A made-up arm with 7 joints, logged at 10 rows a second.
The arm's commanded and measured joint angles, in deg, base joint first. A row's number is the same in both.
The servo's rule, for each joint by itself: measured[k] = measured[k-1] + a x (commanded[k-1-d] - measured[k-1]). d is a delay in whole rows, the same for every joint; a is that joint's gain. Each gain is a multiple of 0.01, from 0.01 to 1. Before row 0 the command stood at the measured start. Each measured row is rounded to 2 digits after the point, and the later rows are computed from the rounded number. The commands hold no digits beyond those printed.
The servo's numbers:
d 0
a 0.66 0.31 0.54 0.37 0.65 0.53 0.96
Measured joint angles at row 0:
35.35 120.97 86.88 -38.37 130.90 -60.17 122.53
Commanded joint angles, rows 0 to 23:
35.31 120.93 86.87 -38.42 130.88 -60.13 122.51
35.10 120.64 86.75 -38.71 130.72 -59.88 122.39
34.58 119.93 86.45 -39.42 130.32 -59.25 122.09
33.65 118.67 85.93 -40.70 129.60 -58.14 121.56
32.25 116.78 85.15 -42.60 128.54 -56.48 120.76
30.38 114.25 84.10 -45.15 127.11 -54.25 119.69
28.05 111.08 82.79 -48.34 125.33 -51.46 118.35
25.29 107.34 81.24 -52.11 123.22 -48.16 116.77
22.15 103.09 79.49 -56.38 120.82 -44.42 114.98
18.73 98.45 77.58 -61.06 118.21 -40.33 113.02
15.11 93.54 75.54 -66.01 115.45 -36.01 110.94
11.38 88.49 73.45 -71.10 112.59 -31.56 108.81
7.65 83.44 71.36 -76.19 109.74 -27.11 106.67
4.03 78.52 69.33 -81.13 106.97 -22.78 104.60
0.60 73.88 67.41 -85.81 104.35 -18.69 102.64
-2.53 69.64 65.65 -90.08 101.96 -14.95 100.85
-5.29 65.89 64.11 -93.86 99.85 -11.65 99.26
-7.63 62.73 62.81 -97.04 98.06 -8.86 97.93
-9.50 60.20 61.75 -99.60 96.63 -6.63 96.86
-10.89 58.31 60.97 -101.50 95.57 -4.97 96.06
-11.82 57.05 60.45 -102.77 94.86 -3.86 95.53
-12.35 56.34 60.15 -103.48 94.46 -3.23 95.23
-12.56 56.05 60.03 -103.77 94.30 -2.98 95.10
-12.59 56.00 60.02 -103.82 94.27 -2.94 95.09
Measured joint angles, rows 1 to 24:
35.32 120.96 86.87 -38.39 130.89 -60.15 122.51
35.17 120.86 86.81 -38.51 130.78 -60.01 122.39
34.78 120.57 86.62 -38.85 130.48 -59.61 122.10
34.03 119.98 86.25 -39.53 129.91 -58.83 121.58
32.86 118.99 85.66 -40.67 129.02 -57.58 120.79
31.22 117.52 84.82 -42.33 127.78 -55.82 119.73
29.13 115.52 83.72 -44.55 126.19 -53.51 118.41
26.60 112.98 82.38 -47.35 124.26 -50.67 116.84
23.66 109.91 80.82 -50.69 122.02 -47.36 115.05
20.41 106.36 79.07 -54.53 119.54 -43.63 113.10
16.91 102.39 77.16 -58.78 116.88 -39.59 111.03
13.26 98.08 75.16 -63.34 114.09 -35.33 108.90
9.56 93.54 73.11 -68.09 111.26 -30.97 106.76
5.91 88.88 71.07 -72.91 108.47 -26.63 104.69
2.41 84.23 69.09 -77.68 105.79 -22.42 102.72
-0.85 79.71 67.23 -82.27 103.30 -18.46 100.92
-3.78 75.43 65.55 -86.56 101.06 -14.85 99.33
-6.32 71.49 64.07 -90.44 99.11 -11.68 97.99
-8.42 67.99 62.82 -93.83 97.50 -9.00 96.91
-10.05 64.99 61.82 -96.67 96.25 -6.86 96.09
-11.22 62.53 61.08 -98.93 95.35 -5.27 95.55
-11.97 60.61 60.58 -100.61 94.77 -4.19 95.24
-12.36 59.20 60.28 -101.78 94.46 -3.55 95.11
-12.51 58.21 60.14 -102.53 94.34 -3.23 95.09

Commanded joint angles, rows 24 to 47:
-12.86 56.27 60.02 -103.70 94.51 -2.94 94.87
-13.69 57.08 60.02 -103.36 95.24 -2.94 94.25
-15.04 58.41 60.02 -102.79 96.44 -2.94 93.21
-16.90 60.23 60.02 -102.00 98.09 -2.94 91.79
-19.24 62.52 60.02 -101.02 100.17 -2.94 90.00
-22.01 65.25 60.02 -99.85 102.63 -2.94 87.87
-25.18 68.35 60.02 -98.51 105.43 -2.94 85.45
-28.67 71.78 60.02 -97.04 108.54 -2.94 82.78
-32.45 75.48 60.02 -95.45 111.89 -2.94 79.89
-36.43 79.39 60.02 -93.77 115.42 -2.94 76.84
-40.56 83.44 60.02 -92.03 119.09 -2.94 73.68
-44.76 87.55 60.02 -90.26 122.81 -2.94 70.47
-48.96 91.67 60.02 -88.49 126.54 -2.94 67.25
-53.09 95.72 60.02 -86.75 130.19 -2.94 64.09
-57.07 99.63 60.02 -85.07 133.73 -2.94 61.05
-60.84 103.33 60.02 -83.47 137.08 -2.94 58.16
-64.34 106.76 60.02 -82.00 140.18 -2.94 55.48
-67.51 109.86 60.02 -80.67 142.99 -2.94 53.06
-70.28 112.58 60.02 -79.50 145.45 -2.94 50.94
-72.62 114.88 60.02 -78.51 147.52 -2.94 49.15
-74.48 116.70 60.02 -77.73 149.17 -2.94 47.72
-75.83 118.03 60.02 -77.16 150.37 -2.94 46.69
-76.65 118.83 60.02 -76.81 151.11 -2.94 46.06
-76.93 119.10 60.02 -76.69 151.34 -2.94 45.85
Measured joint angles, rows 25 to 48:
-12.74 57.61 60.08 -102.96 94.45 -3.08 94.88
-13.37 57.45 60.05 -103.11 94.96 -3.01 94.28
-14.47 57.75 60.03 -102.99 95.92 -2.97 93.25
-16.07 58.52 60.02 -102.62 97.33 -2.95 91.85
-18.16 59.76 60.02 -102.03 99.18 -2.94 90.07
-20.70 61.46 60.02 -101.22 101.42 -2.94 87.96
-23.66 63.60 60.02 -100.22 104.03 -2.94 85.55
-26.97 66.14 60.02 -99.04 106.96 -2.94 82.89
-30.59 69.04 60.02 -97.71 110.16 -2.94 80.01
-34.44 72.25 60.02 -96.25 113.58 -2.94 76.97
-38.48 75.72 60.02 -94.69 117.16 -2.94 73.81
-42.62 79.39 60.02 -93.05 120.83 -2.94 70.60
-46.80 83.20 60.02 -91.36 124.54 -2.94 67.38
-50.95 87.08 60.02 -89.65 128.21 -2.94 64.22
-54.99 90.97 60.02 -87.96 131.80 -2.94 61.18
-58.85 94.80 60.02 -86.30 135.23 -2.94 58.28
-62.47 98.51 60.02 -84.71 138.45 -2.94 55.59
-65.80 102.03 60.02 -83.22 141.40 -2.94 53.16
-68.76 105.30 60.02 -81.84 144.03 -2.94 51.03
-71.31 108.27 60.02 -80.61 146.30 -2.94 49.23
-73.40 110.88 60.02 -79.54 148.17 -2.94 47.78
-75.00 113.10 60.02 -78.66 149.60 -2.94 46.73
-76.09 114.88 60.02 -77.98 150.58 -2.94 46.09
-76.64 116.19 60.02 -77.50 151.07 -2.94 45.86

